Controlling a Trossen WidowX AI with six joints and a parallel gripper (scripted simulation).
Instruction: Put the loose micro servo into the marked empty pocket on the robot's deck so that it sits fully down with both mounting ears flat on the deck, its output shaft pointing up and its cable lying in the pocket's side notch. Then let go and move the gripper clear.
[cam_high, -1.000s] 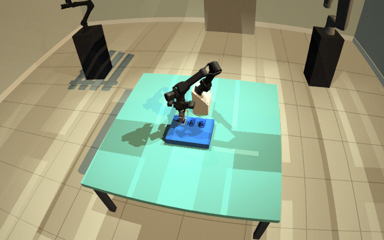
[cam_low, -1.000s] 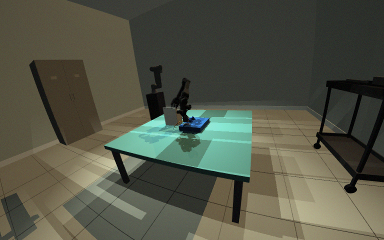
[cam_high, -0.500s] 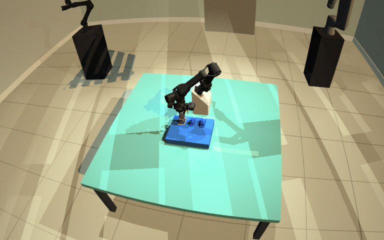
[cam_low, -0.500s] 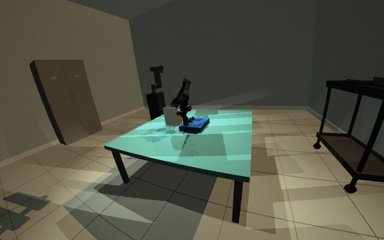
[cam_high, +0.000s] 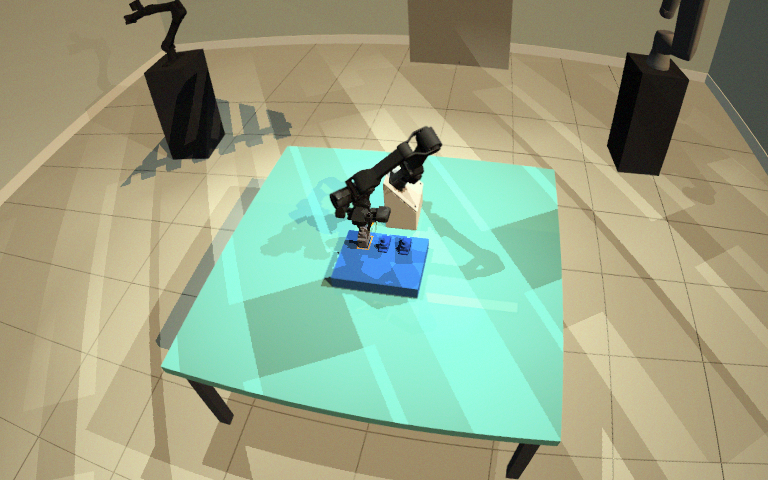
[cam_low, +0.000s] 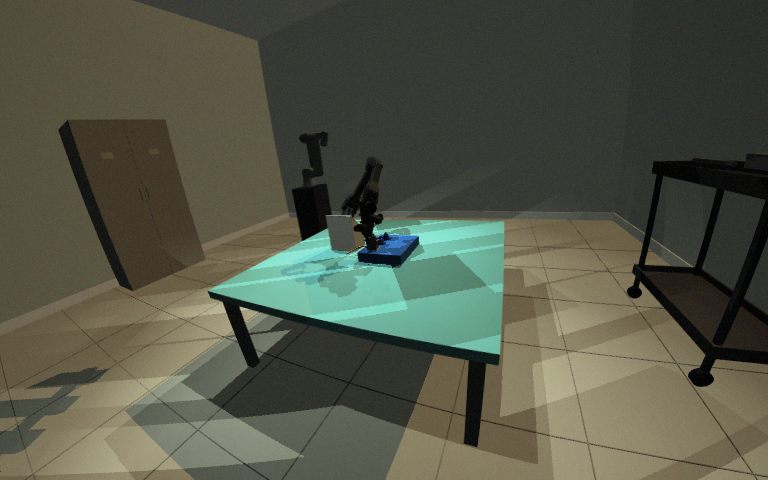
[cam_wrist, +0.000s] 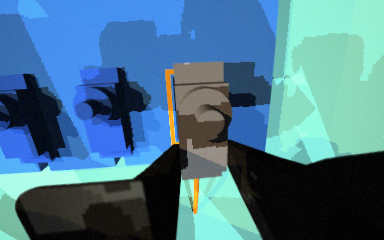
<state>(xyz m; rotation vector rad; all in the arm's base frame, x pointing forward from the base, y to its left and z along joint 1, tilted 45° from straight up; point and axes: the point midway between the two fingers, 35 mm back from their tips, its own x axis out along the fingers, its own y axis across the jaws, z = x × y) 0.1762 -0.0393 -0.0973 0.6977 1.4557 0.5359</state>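
Now: gripper tip 130 mm short of the blue deck, 70 mm above it and 60 mm to the right of it.
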